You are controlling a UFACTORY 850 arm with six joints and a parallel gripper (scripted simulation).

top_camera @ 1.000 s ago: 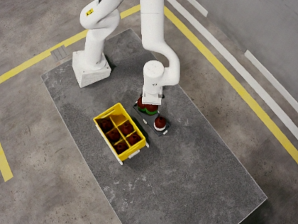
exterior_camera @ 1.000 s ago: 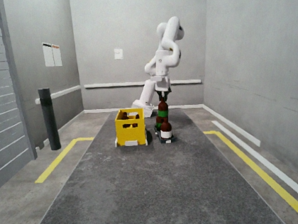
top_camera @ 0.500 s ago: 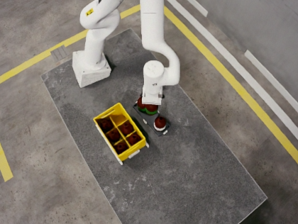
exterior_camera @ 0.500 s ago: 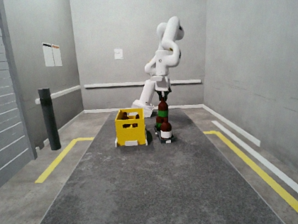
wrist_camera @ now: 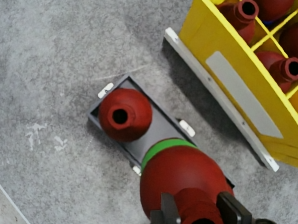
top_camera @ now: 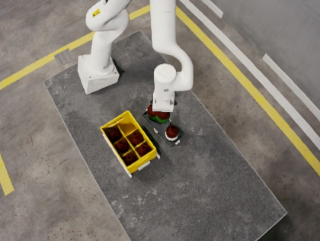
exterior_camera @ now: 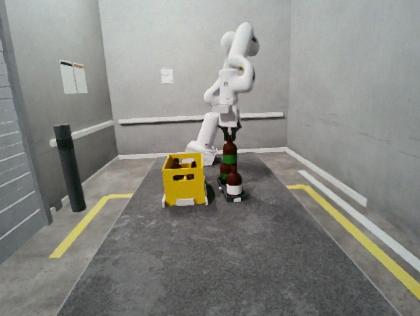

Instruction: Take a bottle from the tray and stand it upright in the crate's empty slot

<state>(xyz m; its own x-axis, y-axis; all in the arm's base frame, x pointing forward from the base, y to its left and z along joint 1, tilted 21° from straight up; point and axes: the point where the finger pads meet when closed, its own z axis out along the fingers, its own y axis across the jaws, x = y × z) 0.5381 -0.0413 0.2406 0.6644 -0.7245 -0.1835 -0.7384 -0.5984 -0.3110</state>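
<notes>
Right now the glass bottle is 70 mm below my hand. Also, from my hand: dark tray (270 mm below); then yellow crate (230 mm to the right, 200 mm below, 30 mm behind).
</notes>
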